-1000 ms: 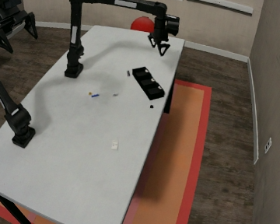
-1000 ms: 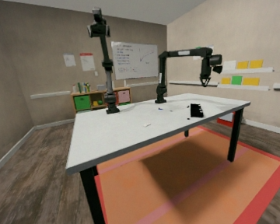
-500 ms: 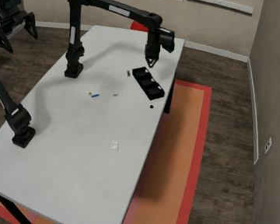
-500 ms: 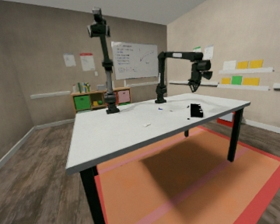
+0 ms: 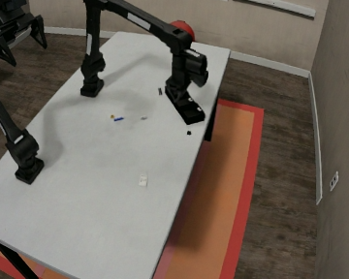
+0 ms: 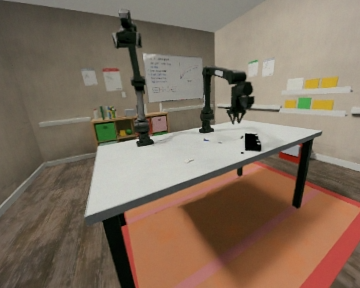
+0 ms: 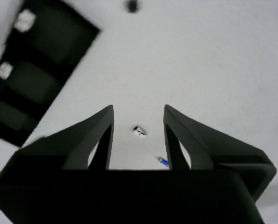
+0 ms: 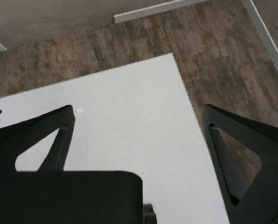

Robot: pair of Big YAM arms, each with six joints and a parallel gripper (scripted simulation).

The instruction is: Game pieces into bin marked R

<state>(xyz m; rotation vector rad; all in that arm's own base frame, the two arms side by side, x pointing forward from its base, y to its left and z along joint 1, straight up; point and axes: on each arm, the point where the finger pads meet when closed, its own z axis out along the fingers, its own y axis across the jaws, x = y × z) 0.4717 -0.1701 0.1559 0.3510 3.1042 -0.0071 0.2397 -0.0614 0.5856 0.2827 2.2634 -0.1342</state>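
Right now the white domino is 300 mm to the right of my left hand, 160 mm below it and 30 mm behind it. From my left hand the other things lie so: black three-compartment bin strip: 170 mm to the left, 150 mm below, 10 mm behind; blue piece: 250 mm behind, 160 mm below, 20 mm to the right; black piece: 160 mm below, 60 mm ahead.
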